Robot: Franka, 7 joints.
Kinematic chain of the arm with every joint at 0, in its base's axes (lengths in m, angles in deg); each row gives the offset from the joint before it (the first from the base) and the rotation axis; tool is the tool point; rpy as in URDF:
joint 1: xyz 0 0 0.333 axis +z
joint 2: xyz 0 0 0 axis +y
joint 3: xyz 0 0 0.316 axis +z
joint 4: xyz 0.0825 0 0 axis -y
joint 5: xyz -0.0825 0 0.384 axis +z
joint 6: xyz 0 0 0 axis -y
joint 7: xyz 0.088 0 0 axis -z
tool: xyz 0 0 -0.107 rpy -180 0 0
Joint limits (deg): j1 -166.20..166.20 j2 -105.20..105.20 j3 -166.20..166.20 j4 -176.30..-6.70 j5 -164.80..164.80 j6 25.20..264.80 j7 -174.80..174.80
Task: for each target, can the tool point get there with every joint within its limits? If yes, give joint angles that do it. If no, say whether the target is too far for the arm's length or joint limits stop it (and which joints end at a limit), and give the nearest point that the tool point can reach.
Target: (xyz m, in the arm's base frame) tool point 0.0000 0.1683 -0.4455
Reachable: no: joint limits stop it (at a limit: joint 2) | nearest point 0.0000 0.1858 -0.3517 | short by 0.095 m
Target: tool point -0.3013 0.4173 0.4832
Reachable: yes | joints 77.78 11.33 39.01 -103.49 49.64 61.52 139.66
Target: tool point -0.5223 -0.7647 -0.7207
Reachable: no: too far | nearest point -0.3351 -0.4906 -0.2604 | short by 0.568 m
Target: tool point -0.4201 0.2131 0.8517
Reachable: yes | joints -100.09 -16.35 -77.51 -55.65 -38.30 66.60 6.11
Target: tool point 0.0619 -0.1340 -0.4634
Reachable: no: joint limits stop it (at a limit: joint 2) | nearest point 0.0722 -0.1562 -0.3490 | short by 0.117 m
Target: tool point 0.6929 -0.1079 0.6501
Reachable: yes | joints 40.19 77.30 -108.39 -76.78 83.94 153.39 -18.89
